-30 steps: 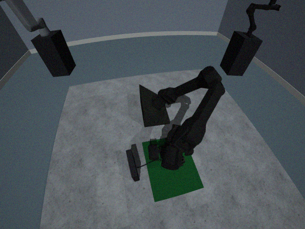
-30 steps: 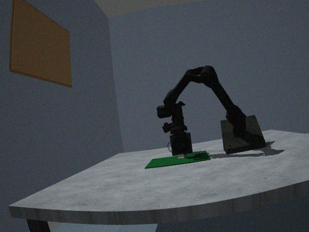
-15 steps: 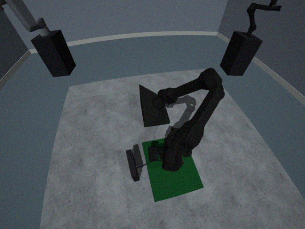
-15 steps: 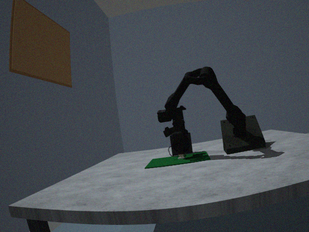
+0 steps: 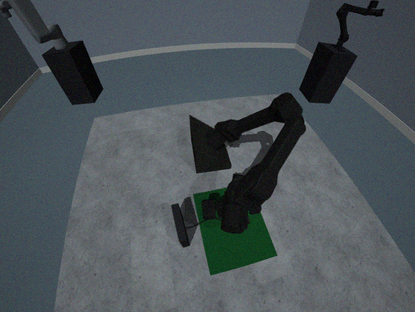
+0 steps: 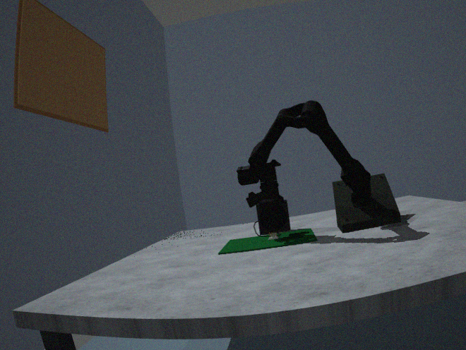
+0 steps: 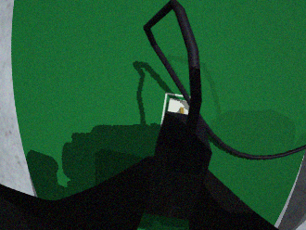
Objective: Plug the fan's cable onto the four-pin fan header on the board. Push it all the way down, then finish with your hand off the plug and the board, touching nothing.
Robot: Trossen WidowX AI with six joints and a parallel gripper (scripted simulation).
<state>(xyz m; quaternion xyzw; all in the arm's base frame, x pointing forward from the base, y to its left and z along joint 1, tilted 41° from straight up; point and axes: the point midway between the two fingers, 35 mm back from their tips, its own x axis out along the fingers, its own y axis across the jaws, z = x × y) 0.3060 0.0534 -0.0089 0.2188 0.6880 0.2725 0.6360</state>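
The four-pin header is 4 cm below my gripper tip and 1 cm ahead of it. From my gripper tip the other things lie so: dark fan plug (1 cm ahead, 1 cm above); green board (6 cm below, 2 cm to the left, 2 cm ahead); dark fan (16 cm to the right, 3 cm ahead, 2 cm above).
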